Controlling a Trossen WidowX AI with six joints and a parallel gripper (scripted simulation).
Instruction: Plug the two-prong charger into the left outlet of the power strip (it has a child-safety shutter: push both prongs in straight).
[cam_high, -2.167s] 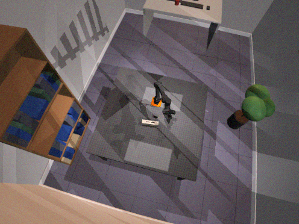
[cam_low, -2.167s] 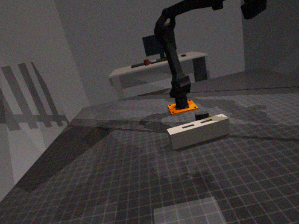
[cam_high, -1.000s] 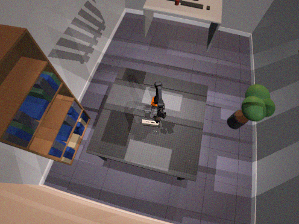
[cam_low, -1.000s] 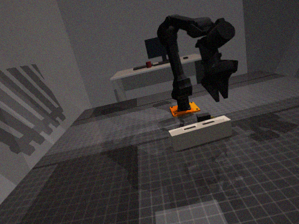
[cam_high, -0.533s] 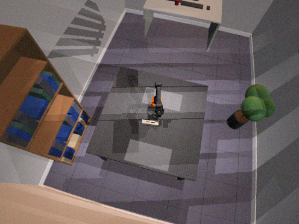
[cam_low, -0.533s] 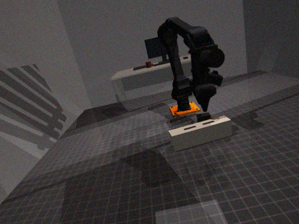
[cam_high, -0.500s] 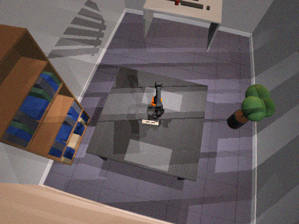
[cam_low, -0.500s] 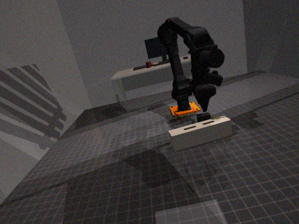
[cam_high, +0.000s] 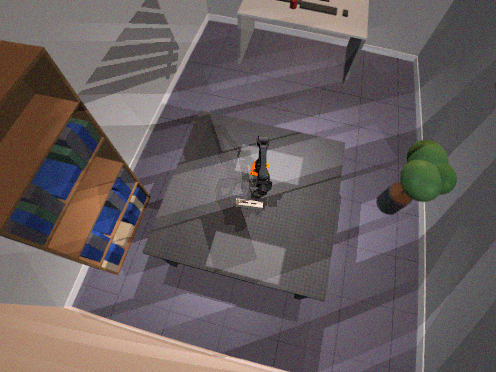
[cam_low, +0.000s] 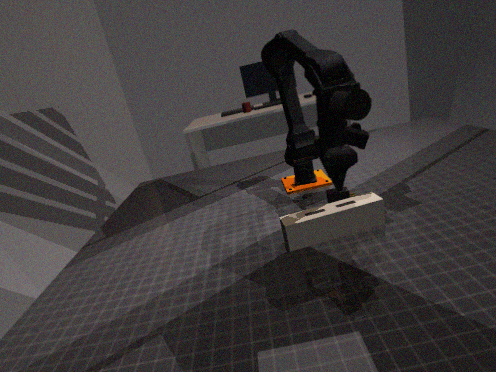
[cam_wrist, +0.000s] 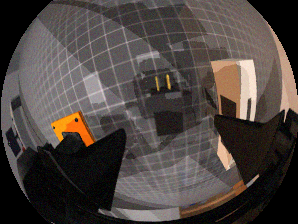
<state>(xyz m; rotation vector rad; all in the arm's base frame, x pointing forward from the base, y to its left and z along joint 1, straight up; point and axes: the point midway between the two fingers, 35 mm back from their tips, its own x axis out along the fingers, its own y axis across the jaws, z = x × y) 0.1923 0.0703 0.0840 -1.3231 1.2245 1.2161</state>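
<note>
My gripper tip is now 40 mm above the charger and 20 mm to the right of it.
</note>
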